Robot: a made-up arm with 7 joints.
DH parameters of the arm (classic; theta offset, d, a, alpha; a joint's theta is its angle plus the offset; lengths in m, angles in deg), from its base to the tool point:
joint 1: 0 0.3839 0 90
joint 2: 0 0.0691 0 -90
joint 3: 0 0.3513 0.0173 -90
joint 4: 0 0.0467 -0.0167 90
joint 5: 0 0.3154 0 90
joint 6: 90 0.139 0.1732 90
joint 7: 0 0.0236 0 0
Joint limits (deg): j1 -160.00..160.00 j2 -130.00..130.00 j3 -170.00..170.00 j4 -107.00..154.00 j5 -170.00..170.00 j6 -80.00..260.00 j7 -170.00..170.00
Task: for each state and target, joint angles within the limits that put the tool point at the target. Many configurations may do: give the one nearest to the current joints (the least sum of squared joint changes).
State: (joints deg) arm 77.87 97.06 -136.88 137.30 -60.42 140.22 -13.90
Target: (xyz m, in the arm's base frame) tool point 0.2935 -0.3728 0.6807
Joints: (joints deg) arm 75.77 56.90 -100.12 120.99 -76.01 137.65 -13.90
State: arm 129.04 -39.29 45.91 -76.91 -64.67 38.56 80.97
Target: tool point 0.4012 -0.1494 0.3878
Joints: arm 122.79 7.82 40.09 -105.90 -66.60 39.18 80.97
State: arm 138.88 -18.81 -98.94 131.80 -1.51 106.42 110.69
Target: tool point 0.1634 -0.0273 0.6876
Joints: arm 126.27 -31.74 -136.30 149.59 25.86 124.42 110.69
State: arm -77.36 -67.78 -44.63 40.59 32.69 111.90 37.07
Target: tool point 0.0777 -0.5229 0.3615
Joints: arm -50.15 -82.19 -31.38 56.03 49.64 145.67 37.07
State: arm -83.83 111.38 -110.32 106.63 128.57 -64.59 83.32
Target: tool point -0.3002 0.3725 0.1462
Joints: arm -123.05 111.19 -153.00 110.22 121.00 -76.68 83.32
